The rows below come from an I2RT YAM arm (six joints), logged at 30 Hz.
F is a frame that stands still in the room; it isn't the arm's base.
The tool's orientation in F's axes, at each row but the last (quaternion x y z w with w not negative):
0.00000, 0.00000, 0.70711, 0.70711
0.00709, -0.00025, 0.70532, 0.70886
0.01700, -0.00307, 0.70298, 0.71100
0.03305, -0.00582, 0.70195, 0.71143
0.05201, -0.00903, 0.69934, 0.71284
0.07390, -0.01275, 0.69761, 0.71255
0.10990, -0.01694, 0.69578, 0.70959
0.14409, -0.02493, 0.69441, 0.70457
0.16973, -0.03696, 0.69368, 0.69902
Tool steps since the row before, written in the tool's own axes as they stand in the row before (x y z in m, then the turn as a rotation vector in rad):
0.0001, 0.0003, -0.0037, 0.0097, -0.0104, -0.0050
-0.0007, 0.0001, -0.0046, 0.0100, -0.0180, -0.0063
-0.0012, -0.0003, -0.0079, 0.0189, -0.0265, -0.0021
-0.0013, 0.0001, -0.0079, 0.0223, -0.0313, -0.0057
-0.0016, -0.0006, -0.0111, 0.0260, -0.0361, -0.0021
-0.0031, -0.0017, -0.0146, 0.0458, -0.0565, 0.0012
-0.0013, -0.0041, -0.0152, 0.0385, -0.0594, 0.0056
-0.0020, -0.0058, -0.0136, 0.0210, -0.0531, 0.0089
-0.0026, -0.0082, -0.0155, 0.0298, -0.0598, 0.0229
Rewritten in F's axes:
-0.0003, 0.0001, -0.0037, 0.0104, 0.0097, -0.0050
-0.0001, -0.0007, -0.0046, 0.0180, 0.0100, -0.0064
0.0001, -0.0010, -0.0079, 0.0267, 0.0187, -0.0021
-0.0004, -0.0009, -0.0079, 0.0314, 0.0222, -0.0057
-0.0001, -0.0006, -0.0112, 0.0365, 0.0255, -0.0021
0.0004, -0.0013, -0.0150, 0.0576, 0.0444, 0.0018
0.0021, 0.0014, -0.0156, 0.0608, 0.0364, 0.0044
0.0034, 0.0013, -0.0145, 0.0545, 0.0186, 0.0045
0.0051, 0.0021, -0.0168, 0.0640, 0.0231, 0.0190

